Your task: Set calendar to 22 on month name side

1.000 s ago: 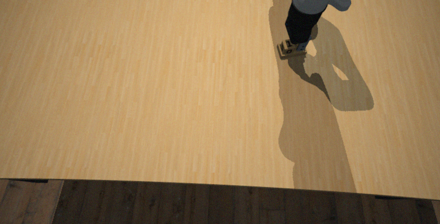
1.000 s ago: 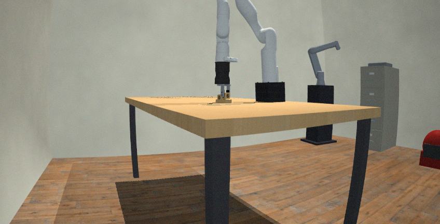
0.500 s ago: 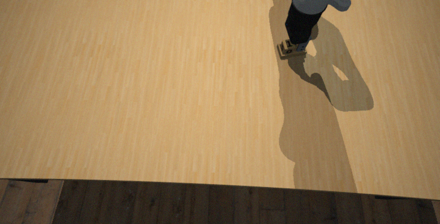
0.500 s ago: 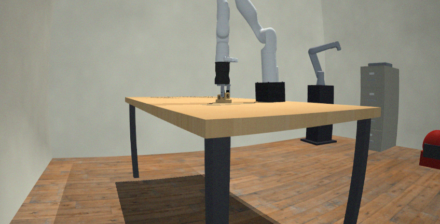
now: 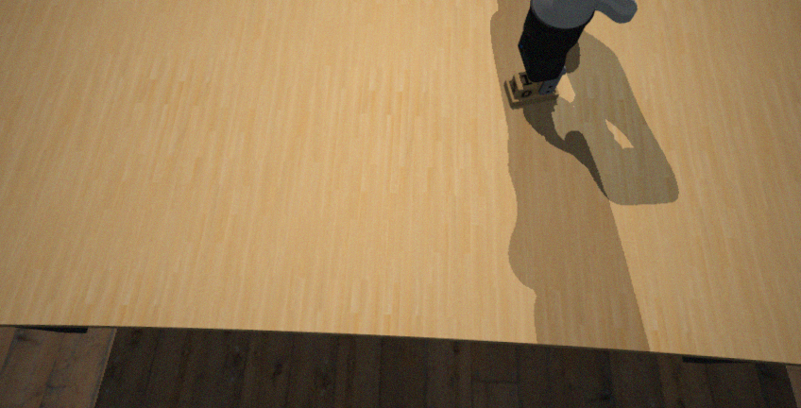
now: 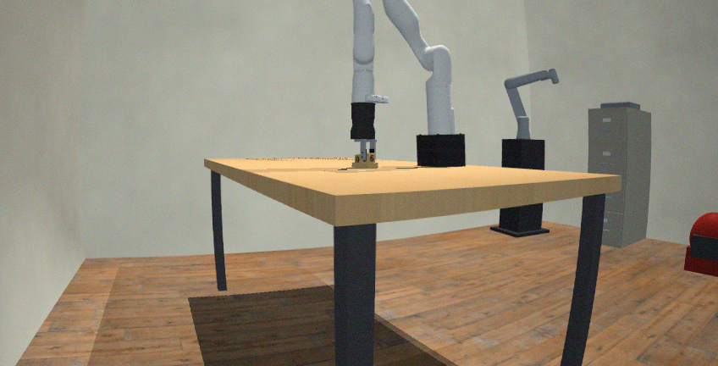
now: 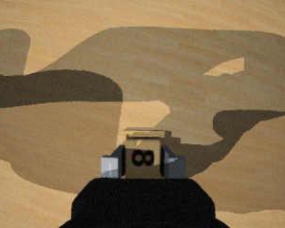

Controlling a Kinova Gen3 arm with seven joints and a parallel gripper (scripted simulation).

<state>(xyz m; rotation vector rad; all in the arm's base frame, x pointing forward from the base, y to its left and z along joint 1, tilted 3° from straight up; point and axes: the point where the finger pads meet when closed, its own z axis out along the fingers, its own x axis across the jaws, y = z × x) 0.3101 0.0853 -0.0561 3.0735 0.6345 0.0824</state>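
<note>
My hand is 10 mm to the left of the wooden calendar tray and 30 mm above it. Also, from my hand: wooden number cube: 10 mm below.
</note>
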